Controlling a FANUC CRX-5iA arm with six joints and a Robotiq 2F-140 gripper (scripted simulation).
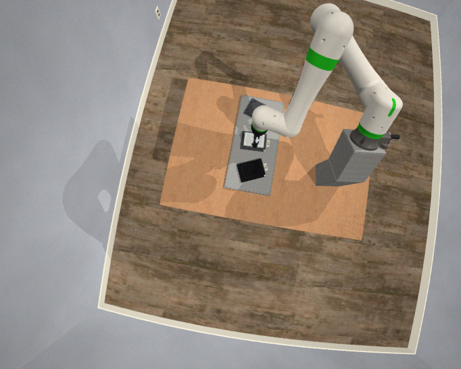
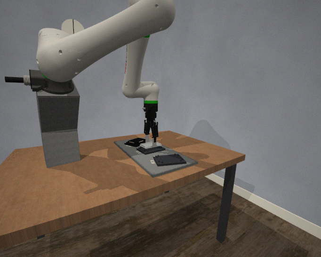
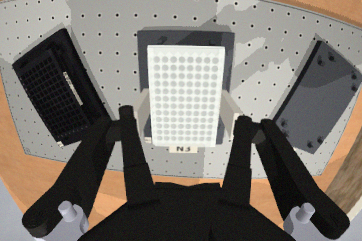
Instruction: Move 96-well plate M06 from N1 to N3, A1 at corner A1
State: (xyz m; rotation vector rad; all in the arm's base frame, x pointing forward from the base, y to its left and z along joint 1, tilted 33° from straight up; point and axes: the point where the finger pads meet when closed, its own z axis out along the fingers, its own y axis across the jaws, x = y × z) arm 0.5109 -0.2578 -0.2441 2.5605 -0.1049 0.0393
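The white 96-well plate M06 is 2 cm below my hand. The rest, counted from my hand: dark landing nest N3 (5 cm below); then black 96-well plate M09 (19 cm to the left, 4 cm below, 1 cm ahead); then N3 label (10 cm behind, 6 cm below, 1 cm to the left).
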